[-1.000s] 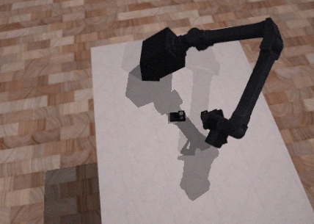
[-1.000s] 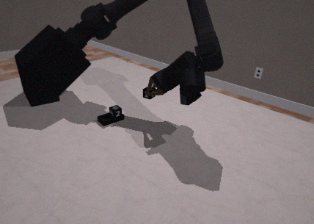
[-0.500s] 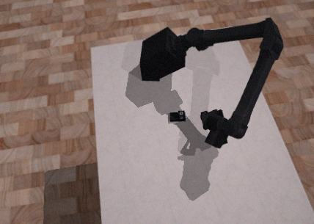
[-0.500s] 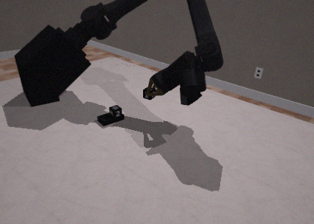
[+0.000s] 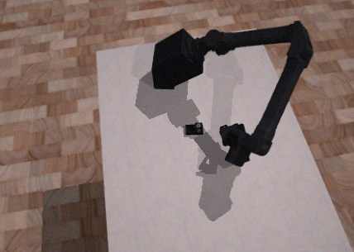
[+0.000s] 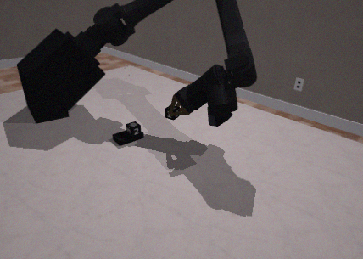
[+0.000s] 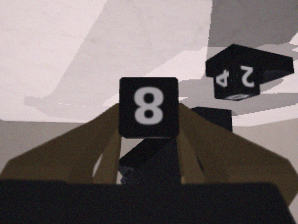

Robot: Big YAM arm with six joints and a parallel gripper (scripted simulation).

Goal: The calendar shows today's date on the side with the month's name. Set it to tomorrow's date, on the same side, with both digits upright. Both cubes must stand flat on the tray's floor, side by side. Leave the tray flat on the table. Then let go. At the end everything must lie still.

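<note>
Now: the black tray 7 cm behind my hand, 12 cm to the right of it and 7 cm below it. Round my hand: black digit cube: 1 cm behind, 1 cm below.
</note>
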